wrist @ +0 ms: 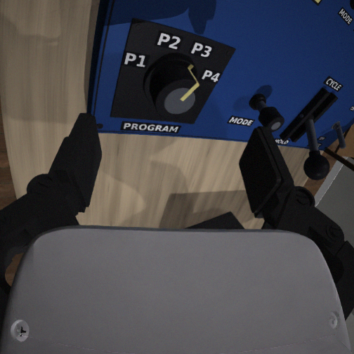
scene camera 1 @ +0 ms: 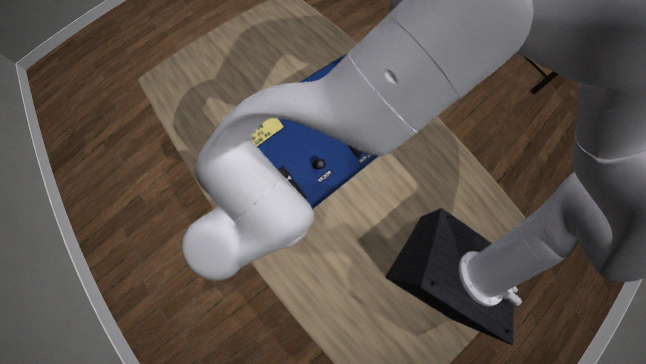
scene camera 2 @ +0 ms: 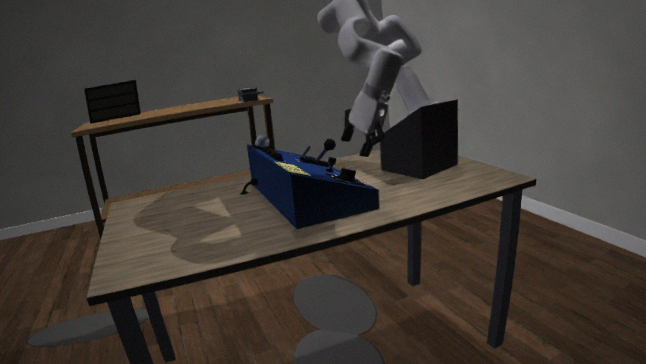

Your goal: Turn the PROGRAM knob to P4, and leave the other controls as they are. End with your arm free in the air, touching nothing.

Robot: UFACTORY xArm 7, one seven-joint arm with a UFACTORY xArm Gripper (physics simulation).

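Frame: origin at the arm's base, x ahead, y left, z up, level; metres.
Seen in the pictures: gripper, fingertip midpoint: (scene camera 2: 354, 148); arm's base at its link origin: (scene camera 1: 480, 278) (scene camera 2: 423, 115).
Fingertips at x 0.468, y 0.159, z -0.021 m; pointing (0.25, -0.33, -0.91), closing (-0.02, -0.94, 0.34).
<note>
Offsets run from my fingertips to a thing's middle. "spot": to the spot under its first point. Level surfaces: height alone.
The blue console {0.038 m ahead, 0.223 m right, 0.105 m down} (scene camera 1: 305, 145) (scene camera 2: 335, 202) (wrist: 290, 45) stands on the table. Its black PROGRAM knob {0.003 m ahead, 0.034 m right, 0.081 m down} (scene camera 2: 347, 174) (wrist: 175, 92) has a yellow pointer, which in the wrist view is directed toward P3. The arm hides this knob in scene view 1. The MODE knob {0.016 m back, 0.153 m right, 0.086 m down} (scene camera 1: 318, 163) (scene camera 2: 331, 162) (wrist: 270, 118) stands beside it, then the ball-ended CYCLE lever {0.093 m back, 0.261 m right, 0.042 m down} (scene camera 2: 329, 144) (wrist: 316, 165). My gripper (scene camera 2: 356, 145) (wrist: 174, 138) is wide open and empty, in the air above the console's front side. In the wrist view the PROGRAM knob lies beyond the fingertips, between them sideways.
A small CHECK toggle (wrist: 340, 135) is beyond the CYCLE lever. A yellow note {spot: 0.128 m ahead, 0.129 m right, 0.050 m down} (scene camera 1: 268, 131) (scene camera 2: 292, 168) lies on the console. The black arm pedestal (scene camera 1: 435, 265) (scene camera 2: 422, 142) stands on the wooden table {0.187 m down} (scene camera 1: 300, 295) (scene camera 2: 200, 272). A shelf table (scene camera 2: 170, 111) is behind.
</note>
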